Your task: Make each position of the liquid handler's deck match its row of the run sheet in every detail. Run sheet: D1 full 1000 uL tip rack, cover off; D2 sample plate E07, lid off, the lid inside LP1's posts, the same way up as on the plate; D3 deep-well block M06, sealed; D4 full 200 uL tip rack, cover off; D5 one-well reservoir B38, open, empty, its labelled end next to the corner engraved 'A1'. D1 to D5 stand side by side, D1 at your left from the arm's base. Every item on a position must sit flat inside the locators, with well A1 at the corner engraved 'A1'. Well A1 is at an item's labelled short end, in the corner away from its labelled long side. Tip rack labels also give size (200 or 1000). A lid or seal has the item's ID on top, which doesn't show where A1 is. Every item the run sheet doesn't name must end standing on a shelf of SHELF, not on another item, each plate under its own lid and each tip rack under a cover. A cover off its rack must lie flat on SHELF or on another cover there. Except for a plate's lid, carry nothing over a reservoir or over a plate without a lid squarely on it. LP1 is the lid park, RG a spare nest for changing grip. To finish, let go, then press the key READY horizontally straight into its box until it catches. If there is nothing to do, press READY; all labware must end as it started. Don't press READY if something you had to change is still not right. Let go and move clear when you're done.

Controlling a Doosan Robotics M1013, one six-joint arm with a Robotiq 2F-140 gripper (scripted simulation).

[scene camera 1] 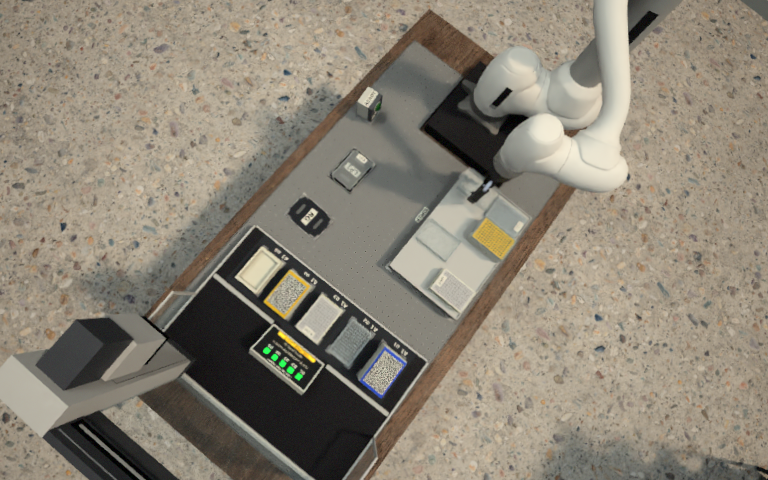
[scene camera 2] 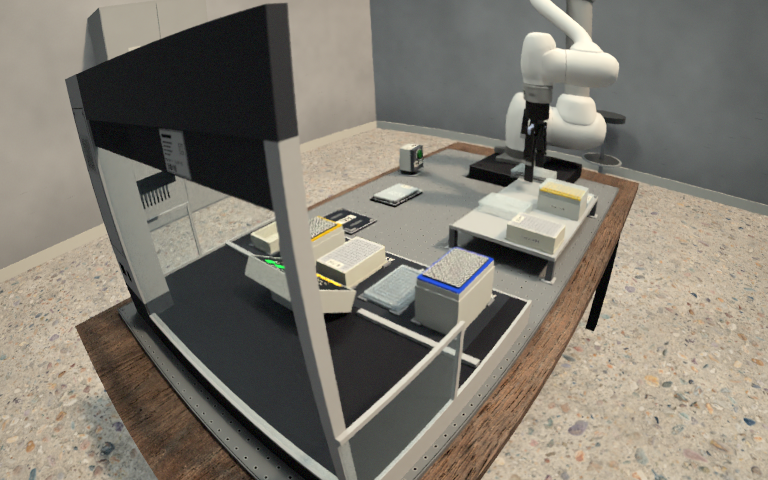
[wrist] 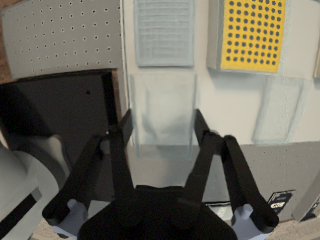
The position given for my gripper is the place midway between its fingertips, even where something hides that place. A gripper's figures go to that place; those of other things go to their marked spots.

My gripper [scene camera 2: 533,177]: 1.32 m from the lens. A yellow-rimmed tip rack [scene camera 2: 326,236]: 0.93 m from the lens.
